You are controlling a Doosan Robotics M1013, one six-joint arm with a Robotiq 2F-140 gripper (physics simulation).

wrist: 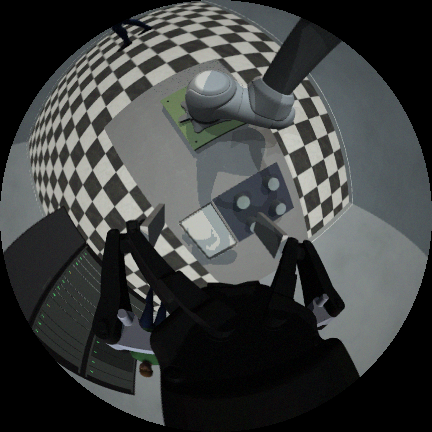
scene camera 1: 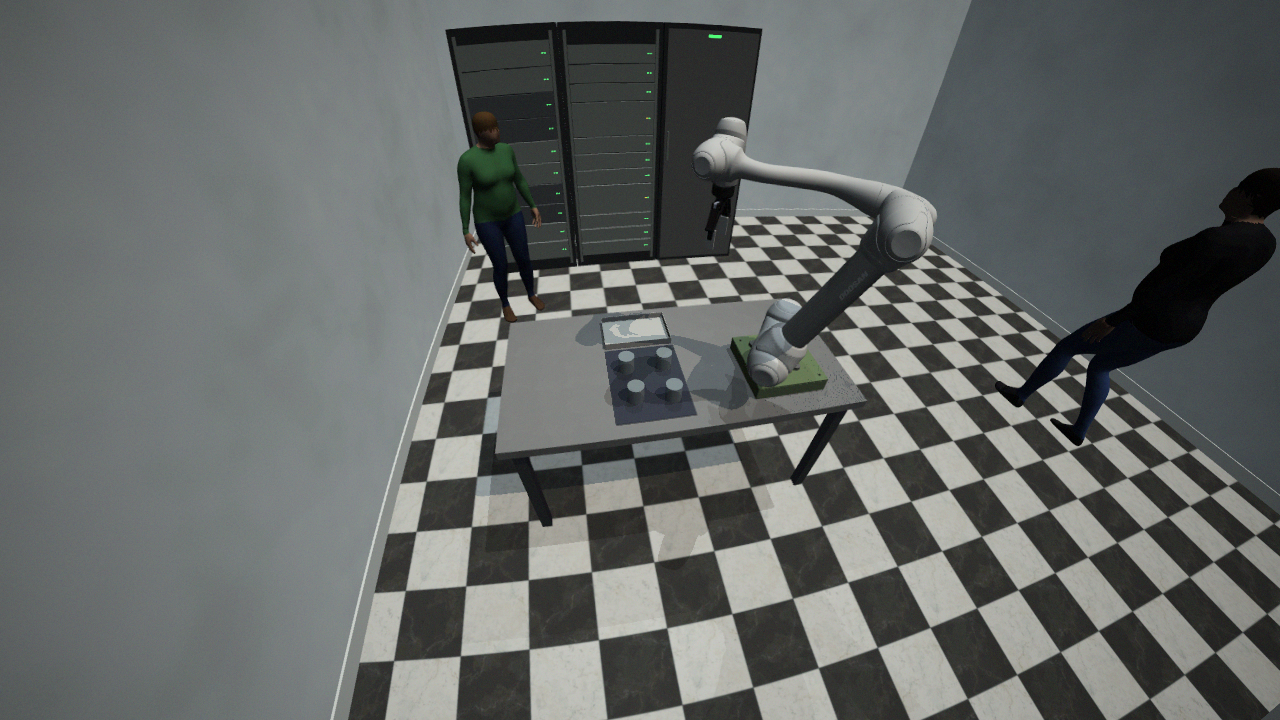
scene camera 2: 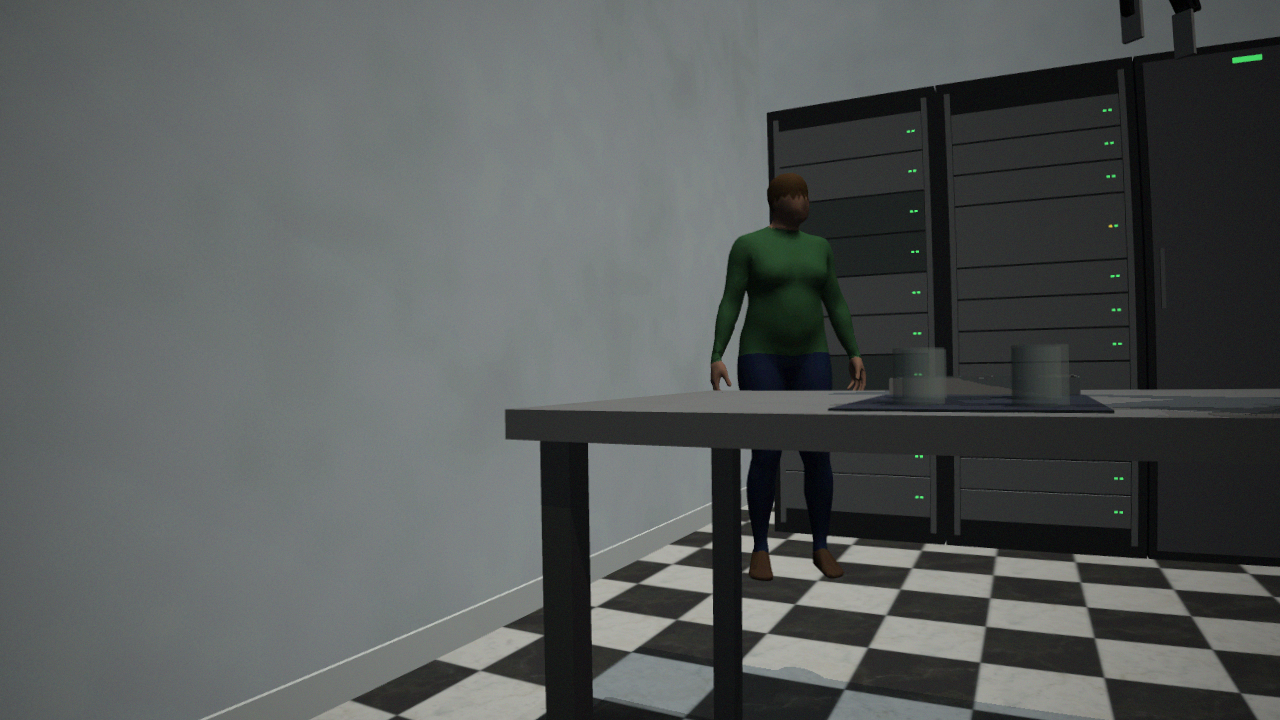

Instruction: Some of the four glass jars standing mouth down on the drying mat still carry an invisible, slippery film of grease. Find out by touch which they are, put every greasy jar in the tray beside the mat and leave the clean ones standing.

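Frame: origin at the arm's base, x back, y right, z up, level; metres.
Seen in the pictures: gripper, fingertip midpoint: [wrist: 211, 217] [scene camera 1: 715, 240] [scene camera 2: 1160, 48].
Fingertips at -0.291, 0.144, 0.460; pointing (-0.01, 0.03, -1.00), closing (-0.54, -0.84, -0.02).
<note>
A point is followed by its place in that frame, as x, y, z.
Four pale glass jars stand on the dark blue drying mat [scene camera 1: 651, 413] {-0.543, -0.234, -0.059} [scene camera 2: 973, 406] {-0.522, -0.203, -0.059} [wrist: 261, 198] {-0.529, -0.090, -0.059}: back left [scene camera 1: 625, 361] {-0.634, -0.019, 0.013} [wrist: 252, 227] {-0.625, 0.028, 0.015}, back right [scene camera 1: 663, 359] {-0.478, -0.006, 0.005} [wrist: 242, 202] {-0.473, 0.030, 0.015}, front left [scene camera 1: 635, 392] {-0.602, -0.188, 0.012} [scene camera 2: 919, 376] [wrist: 277, 208] {-0.589, -0.138, 0.015} and front right [scene camera 1: 674, 390] {-0.455, -0.185, 0.012} [scene camera 2: 1041, 374] {-0.447, -0.186, -0.021} [wrist: 273, 184] {-0.456, -0.153, 0.015}. All are upright and apart. One finger partly hides the back left jar in the wrist view. The tray [scene camera 1: 633, 331] {-0.590, 0.261, -0.060} [wrist: 202, 227] {-0.538, 0.273, -0.060} lies behind the mat and holds no jar. My gripper [scene camera 1: 713, 223] {-0.291, 0.144, 0.460} [scene camera 2: 1158, 31] {-0.291, 0.144, 0.460} [wrist: 211, 217] {-0.291, 0.144, 0.460} is open and empty, high above the table's back side, away from the jars.
The grey table [scene camera 1: 554, 385] {-0.928, -0.070, -0.062} [scene camera 2: 716, 425] {-0.792, -0.358, -0.077} bears everything. The arm stands on a green base plate [scene camera 1: 787, 385] {0.005, -0.171, -0.003} [wrist: 195, 142] {-0.128, 0.108, 0.000} right of the mat. A person in green [scene camera 1: 492, 183] [scene camera 2: 785, 295] stands behind the table by the server racks. A person in black [scene camera 1: 1181, 277] is at the right.
</note>
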